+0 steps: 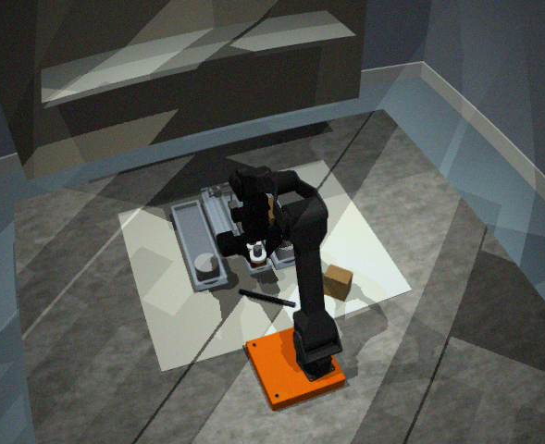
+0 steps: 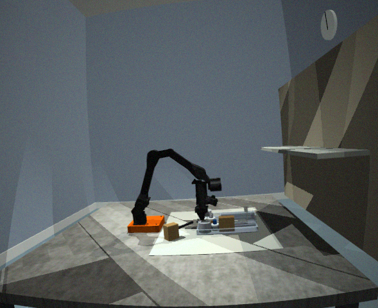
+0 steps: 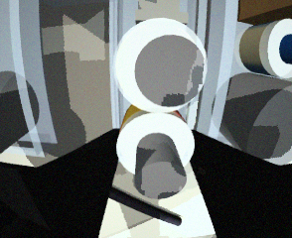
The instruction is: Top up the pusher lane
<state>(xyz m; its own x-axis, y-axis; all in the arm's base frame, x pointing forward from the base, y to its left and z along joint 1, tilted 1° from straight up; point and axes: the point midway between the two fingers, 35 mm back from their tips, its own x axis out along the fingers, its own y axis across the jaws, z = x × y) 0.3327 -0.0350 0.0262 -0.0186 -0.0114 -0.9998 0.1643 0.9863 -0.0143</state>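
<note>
Right now my gripper tip is 10 cm past the black rod, 3 cm to the right of it and 2 cm above it. From my gripper tip the other things lie so: brown box (16 cm behind, 13 cm to the right, 1 cm above).
</note>
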